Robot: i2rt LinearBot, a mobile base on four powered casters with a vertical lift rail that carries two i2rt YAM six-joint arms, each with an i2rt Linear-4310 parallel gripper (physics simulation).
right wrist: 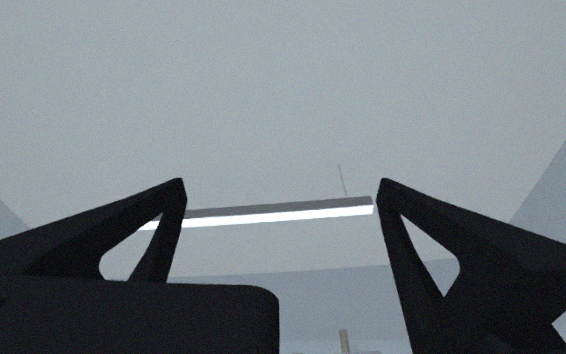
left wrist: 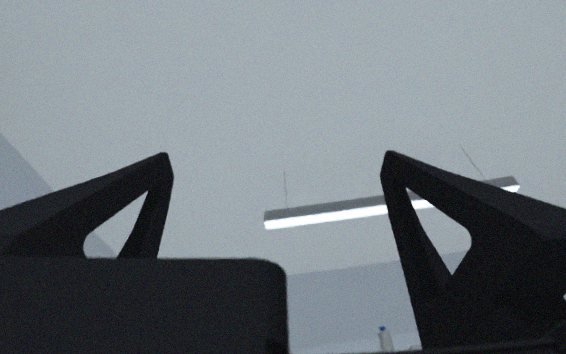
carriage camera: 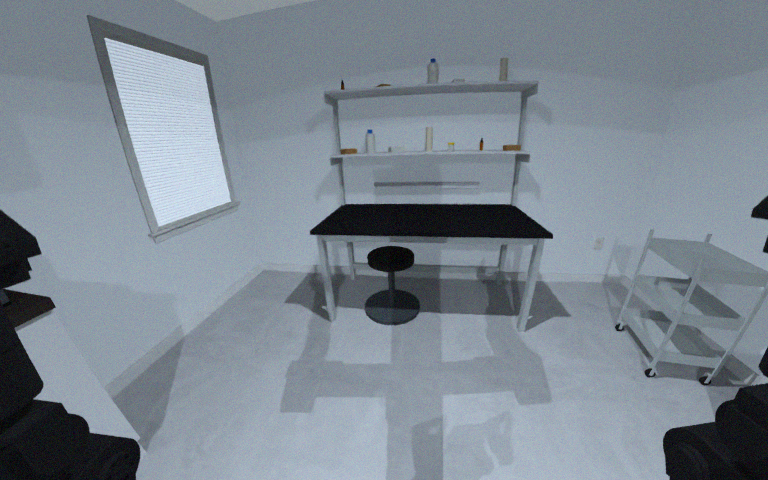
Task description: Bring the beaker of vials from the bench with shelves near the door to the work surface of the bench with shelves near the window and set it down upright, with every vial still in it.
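Observation:
The bench with shelves (carriage camera: 430, 221) near the window stands ahead in the carriage camera, with a black work surface and two shelves above it. No beaker of vials shows in these views, and neither does the door. My left gripper (left wrist: 277, 163) is open and empty, pointing up toward the ceiling in the left wrist view. My right gripper (right wrist: 281, 188) is open and empty, also pointing up, in the right wrist view. In the carriage camera dark parts of the two arms show at the left and right edges.
A black stool (carriage camera: 390, 259) stands at the front of the bench. A wheeled cart (carriage camera: 707, 257) stands at the right. The window (carriage camera: 169, 135) is on the left wall. Bottles, including a blue-capped bottle (carriage camera: 432, 72), and small items stand on the shelves. A ceiling lamp (left wrist: 325, 212) (right wrist: 280, 212) hangs overhead.

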